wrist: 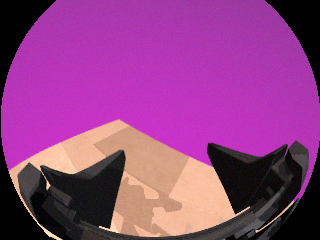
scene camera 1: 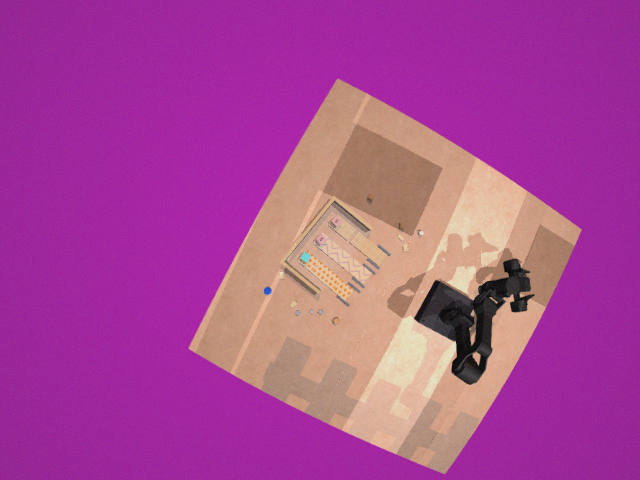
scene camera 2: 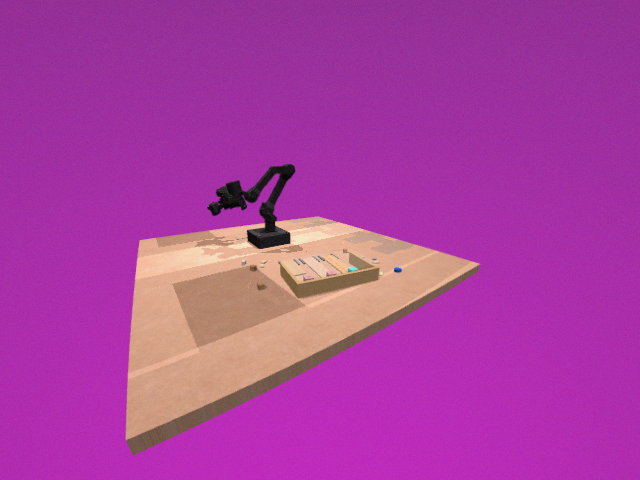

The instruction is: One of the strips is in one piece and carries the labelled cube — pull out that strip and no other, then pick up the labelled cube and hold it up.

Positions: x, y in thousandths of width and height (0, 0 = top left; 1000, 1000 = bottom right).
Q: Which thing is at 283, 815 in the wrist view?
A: My gripper.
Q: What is my gripper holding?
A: Nothing.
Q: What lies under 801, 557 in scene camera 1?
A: My gripper.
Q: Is my gripper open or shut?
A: Open.
